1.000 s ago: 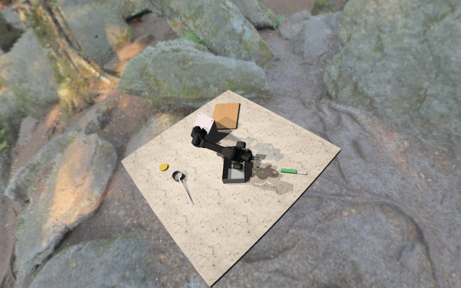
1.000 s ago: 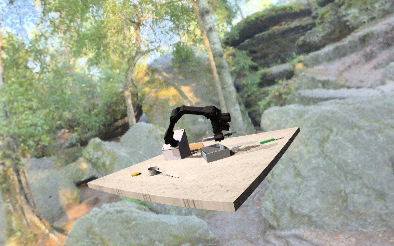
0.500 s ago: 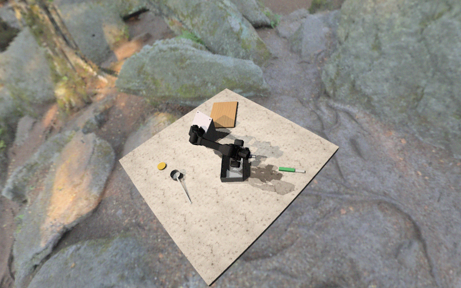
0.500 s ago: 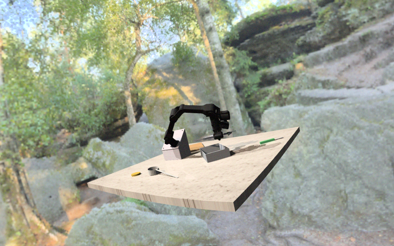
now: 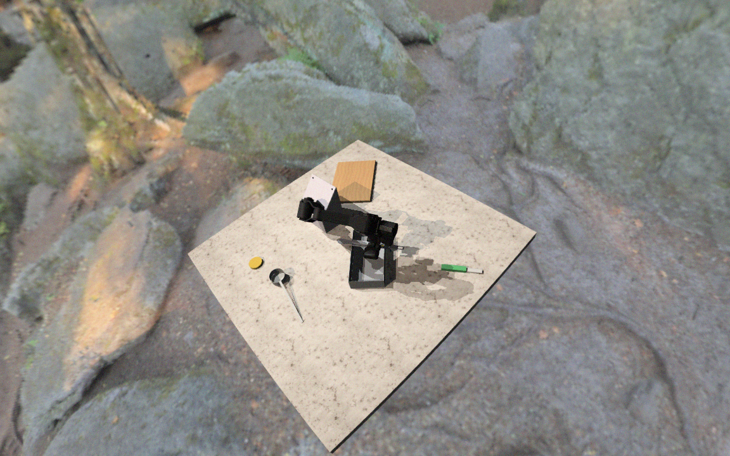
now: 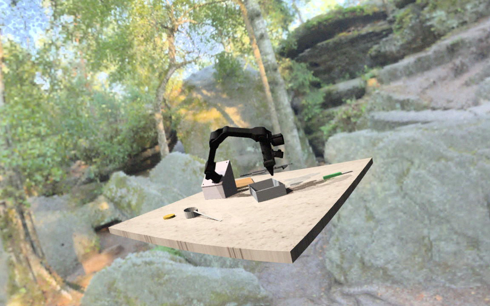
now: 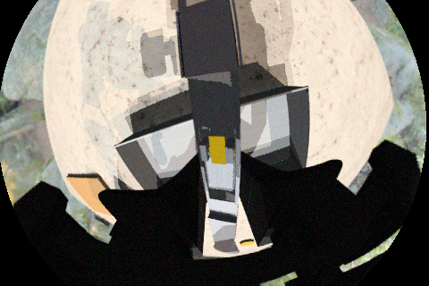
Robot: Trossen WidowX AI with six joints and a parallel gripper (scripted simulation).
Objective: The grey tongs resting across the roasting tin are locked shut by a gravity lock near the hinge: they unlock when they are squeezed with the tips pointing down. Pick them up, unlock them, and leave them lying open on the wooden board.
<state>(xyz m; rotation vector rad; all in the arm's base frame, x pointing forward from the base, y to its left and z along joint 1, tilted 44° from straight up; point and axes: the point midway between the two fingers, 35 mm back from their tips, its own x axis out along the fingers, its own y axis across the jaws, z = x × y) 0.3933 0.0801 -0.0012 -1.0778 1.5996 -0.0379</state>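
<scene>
Now: the roasting tin 5 cm behind my gripper tip, 3 cm to the right of it and 7 cm below it. Round my gripper tip: small yellow part: 2 cm ahead, 1 cm to the left, 4 cm above; green-handled tool: 30 cm ahead, 24 cm to the left, 9 cm below; wooden board: 56 cm behind, 26 cm to the left, 9 cm below.
</scene>
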